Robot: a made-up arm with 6 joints.
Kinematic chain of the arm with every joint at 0, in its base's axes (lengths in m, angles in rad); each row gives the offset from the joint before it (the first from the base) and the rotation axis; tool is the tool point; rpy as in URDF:
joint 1: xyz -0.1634 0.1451 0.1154 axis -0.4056 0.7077 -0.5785
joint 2: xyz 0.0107 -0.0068 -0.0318 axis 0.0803 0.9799 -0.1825
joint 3: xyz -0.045 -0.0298 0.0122 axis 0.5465 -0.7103 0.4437
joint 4: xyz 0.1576 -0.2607 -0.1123 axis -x
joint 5: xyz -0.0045 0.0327 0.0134 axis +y
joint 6: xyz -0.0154 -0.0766 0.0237 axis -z
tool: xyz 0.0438 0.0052 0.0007 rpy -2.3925 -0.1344 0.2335
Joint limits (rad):
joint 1: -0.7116..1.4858
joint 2: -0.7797..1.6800
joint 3: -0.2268..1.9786
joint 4: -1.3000..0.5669
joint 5: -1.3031..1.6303
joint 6: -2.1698..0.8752
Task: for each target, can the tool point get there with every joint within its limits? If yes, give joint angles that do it. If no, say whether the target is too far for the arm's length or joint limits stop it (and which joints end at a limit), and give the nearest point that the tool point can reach.
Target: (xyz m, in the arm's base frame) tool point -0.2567 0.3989 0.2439
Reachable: no: joint limits stop it (at a limit: joint 1, joint 2, joint 5, joint 6) | nearest point -0.3924 0.1853 0.3106 | short by 0.262 m
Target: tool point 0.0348 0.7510 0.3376
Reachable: no: too far | nearest point 0.1298 0.2531 0.2745 | short by 0.511 m
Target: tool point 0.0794 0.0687 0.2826
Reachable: yes | joints -0.4735 -0.4194 1.1764 -0.3700 0.3798 -0.9544
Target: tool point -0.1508 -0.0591 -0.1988
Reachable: yes | joints 0.3690 1.4881 1.7484 -0.7631 -0.4487 -0.0745
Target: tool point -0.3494 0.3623 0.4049
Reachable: no: joint limits stop it (at a limit: joint 1, joint 2, joint 4, joint 5, joint 6) | nearest point -0.4070 0.2079 0.4015 | short by 0.165 m
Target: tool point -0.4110 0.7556 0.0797
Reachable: no: too far | nearest point -0.5038 0.2122 0.2391 | short by 0.574 m
